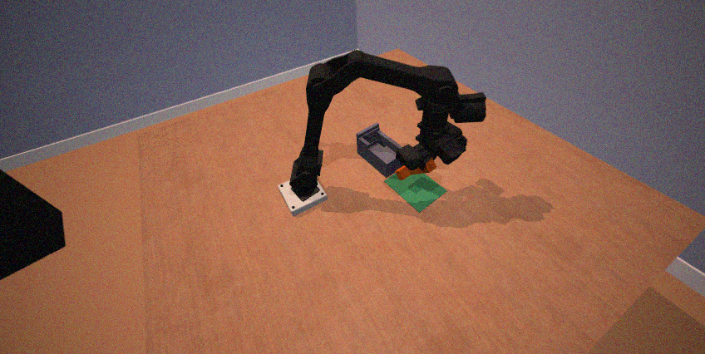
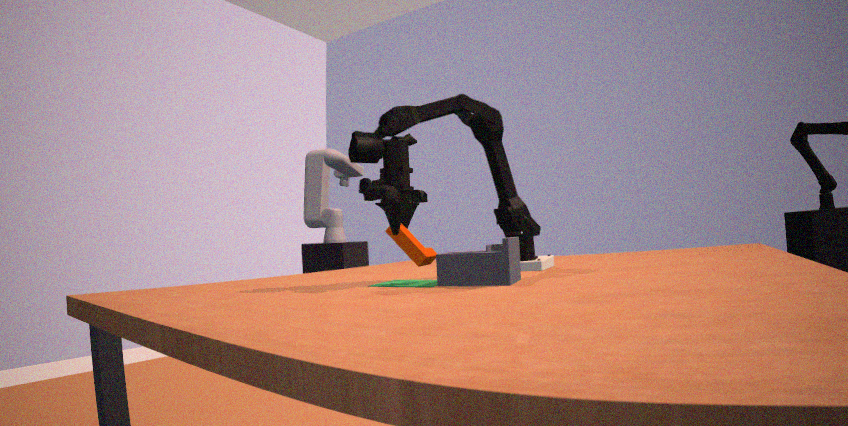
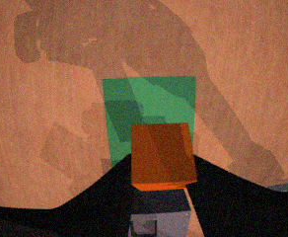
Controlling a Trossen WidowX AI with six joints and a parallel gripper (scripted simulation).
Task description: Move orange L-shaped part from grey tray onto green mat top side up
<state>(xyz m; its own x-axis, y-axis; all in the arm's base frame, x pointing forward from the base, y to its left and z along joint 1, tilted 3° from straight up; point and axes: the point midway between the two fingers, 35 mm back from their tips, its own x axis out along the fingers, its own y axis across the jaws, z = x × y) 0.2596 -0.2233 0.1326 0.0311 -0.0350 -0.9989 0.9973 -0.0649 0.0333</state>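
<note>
Right now my gripper tip is 20 mm to the right of the green mat and 120 mm above it. The rest, counted from my gripper tip: orange L-shaped part 10 mm behind, 30 mm to the left, 30 mm below.
</note>
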